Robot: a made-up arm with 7 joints.
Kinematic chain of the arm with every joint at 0, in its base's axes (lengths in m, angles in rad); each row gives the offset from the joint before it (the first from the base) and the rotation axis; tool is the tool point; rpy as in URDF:
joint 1: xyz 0 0 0.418 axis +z
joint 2: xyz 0 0 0 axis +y
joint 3: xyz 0 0 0.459 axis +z
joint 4: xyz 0.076 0 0 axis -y
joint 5: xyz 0.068 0 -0.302 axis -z
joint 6: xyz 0 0 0 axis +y
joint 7: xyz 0.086 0 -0.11 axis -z
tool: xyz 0 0 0 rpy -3.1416 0 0
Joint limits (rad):
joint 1: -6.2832..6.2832
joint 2: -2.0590..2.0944
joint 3: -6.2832..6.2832
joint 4: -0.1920..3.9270
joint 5: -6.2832..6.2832
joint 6: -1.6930..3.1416
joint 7: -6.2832..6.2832
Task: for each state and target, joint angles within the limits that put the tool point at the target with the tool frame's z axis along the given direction. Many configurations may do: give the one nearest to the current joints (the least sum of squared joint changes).
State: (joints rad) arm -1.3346 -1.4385 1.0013 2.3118 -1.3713 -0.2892 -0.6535
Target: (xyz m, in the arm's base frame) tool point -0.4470 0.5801 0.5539 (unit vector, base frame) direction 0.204 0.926 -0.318
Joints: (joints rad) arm -0.5327 -1.4611 0.8404 2.3439 -1.7115 -1.0538 -0.6535
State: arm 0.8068 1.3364 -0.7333 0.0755 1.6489 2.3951 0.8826
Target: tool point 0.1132 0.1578 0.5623 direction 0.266 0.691 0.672
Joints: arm 0.7460 0.4267 -0.9508 -0.1920 1.0791 2.5981 0.8826
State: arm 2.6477 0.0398 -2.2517 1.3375 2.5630 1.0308 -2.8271
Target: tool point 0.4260 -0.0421 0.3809 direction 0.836 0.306 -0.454
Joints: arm 2.5065 -0.5208 -2.5910 0.6089 2.7416 0.8461 -2.8271
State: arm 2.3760 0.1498 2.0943 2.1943 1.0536 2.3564 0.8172
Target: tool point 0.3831 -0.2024 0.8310 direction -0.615 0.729 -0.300
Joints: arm 2.8312 -0.3189 2.6469 1.9738 0.6420 2.9297 0.8172
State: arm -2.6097 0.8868 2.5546 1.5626 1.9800 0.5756 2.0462
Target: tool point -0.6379 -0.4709 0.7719 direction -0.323 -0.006 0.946
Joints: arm -2.8709 1.4535 2.2561 2.2113 1.6156 0.8497 2.0462
